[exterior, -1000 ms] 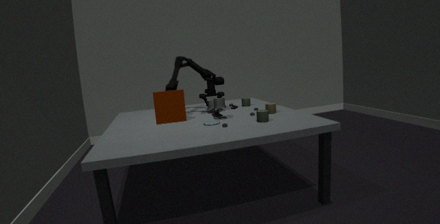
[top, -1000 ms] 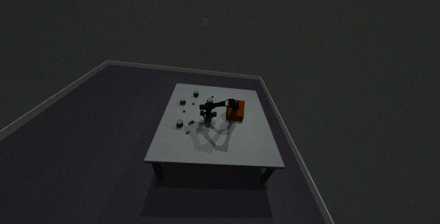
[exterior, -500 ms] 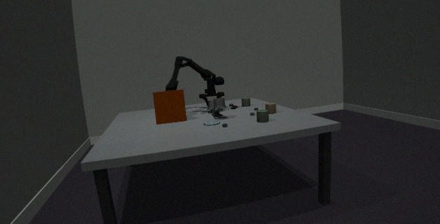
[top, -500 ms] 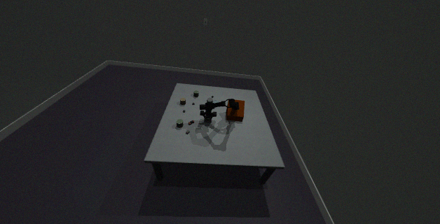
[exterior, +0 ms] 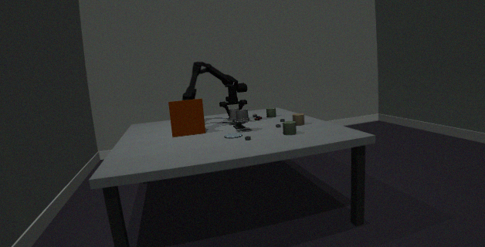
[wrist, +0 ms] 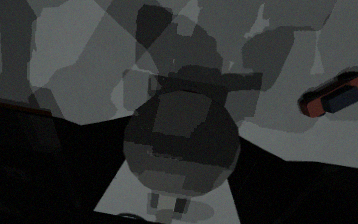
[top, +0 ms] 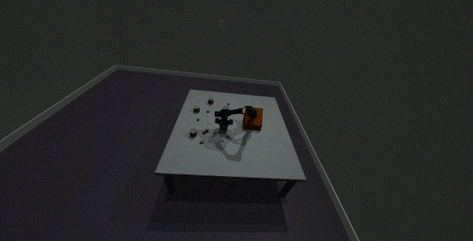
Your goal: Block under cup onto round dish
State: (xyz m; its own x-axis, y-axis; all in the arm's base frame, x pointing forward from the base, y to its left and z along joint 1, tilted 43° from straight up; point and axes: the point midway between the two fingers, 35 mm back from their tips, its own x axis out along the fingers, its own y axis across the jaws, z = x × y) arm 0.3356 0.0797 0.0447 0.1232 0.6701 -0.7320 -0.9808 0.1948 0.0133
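The small balance is 13 cm to the right of my gripper tip, 2 cm below it and 2 cm behind it. Round my gripper tip: dark grey block 1 cm below; grey cup 2 cm to the left, 1 cm above; red toy car 19 cm ahead, 5 cm below, 2 cm to the left.
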